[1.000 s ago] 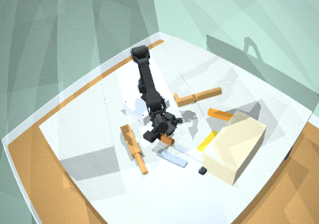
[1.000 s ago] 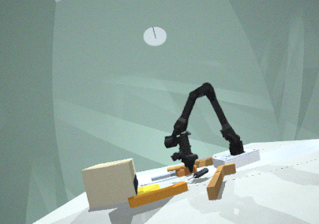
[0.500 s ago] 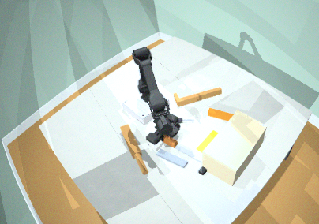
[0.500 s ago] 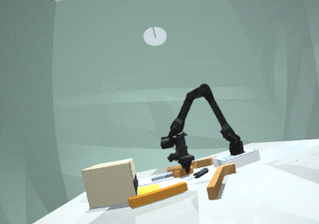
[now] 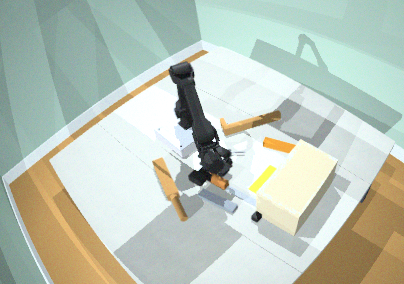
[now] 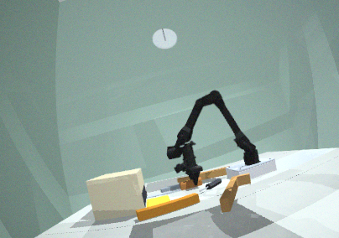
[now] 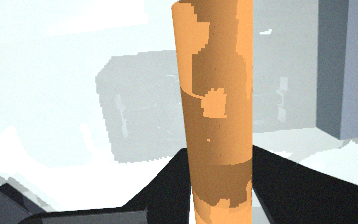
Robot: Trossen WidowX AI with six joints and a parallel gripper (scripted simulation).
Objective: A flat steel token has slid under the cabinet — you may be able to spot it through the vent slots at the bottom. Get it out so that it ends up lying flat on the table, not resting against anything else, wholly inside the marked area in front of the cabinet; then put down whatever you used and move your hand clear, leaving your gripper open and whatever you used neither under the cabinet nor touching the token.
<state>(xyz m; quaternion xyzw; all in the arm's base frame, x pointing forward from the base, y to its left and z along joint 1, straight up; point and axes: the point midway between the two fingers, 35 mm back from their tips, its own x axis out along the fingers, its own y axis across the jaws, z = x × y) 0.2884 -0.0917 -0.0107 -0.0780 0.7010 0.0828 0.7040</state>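
Right now the grey flat bar is 100 mm ahead of my gripper tip and 50 mm to the right of it. Round my gripper tip: orange paddle: 40 mm behind, 170 mm to the right, 10 mm above; then orange bar: 100 mm ahead, 330 mm to the left, 10 mm above.
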